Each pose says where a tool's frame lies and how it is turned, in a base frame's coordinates. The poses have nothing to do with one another.
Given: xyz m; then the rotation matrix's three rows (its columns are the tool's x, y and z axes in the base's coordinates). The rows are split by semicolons.
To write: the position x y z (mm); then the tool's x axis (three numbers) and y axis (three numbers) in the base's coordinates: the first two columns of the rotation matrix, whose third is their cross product. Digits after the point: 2 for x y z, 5 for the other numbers. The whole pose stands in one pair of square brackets.
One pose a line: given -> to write
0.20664 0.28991 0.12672; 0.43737 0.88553 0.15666; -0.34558 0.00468 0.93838; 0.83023 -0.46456 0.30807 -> [206.64 289.91 126.72 0.43737 -0.34558 0.83023 0.88553 0.00468 -0.46456]
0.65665 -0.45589 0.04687; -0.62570 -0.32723 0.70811; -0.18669 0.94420 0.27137; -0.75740 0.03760 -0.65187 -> [656.65 -455.89 46.87 -0.62570 -0.18669 -0.75740 -0.32723 0.94420 0.03760]
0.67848 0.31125 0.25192; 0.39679 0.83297 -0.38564; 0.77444 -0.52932 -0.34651; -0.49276 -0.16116 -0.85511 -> [678.48 311.25 251.92 0.39679 0.77444 -0.49276 0.83297 -0.52932 -0.16116]
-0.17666 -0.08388 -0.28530; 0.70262 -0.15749 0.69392; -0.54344 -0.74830 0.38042; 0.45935 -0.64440 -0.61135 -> [-176.66 -83.88 -285.30 0.70262 -0.54344 0.45935 -0.15749 -0.74830 -0.64440]
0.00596 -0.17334 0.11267; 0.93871 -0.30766 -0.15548; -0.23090 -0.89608 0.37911; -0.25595 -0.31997 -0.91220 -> [5.96 -173.34 112.67 0.93871 -0.23090 -0.25595 -0.30766 -0.89608 -0.31997]
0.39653 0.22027 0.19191; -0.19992 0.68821 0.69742; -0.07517 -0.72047 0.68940; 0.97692 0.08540 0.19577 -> [396.53 220.27 191.91 -0.19992 -0.07517 0.97692 0.68821 -0.72047 0.08540]
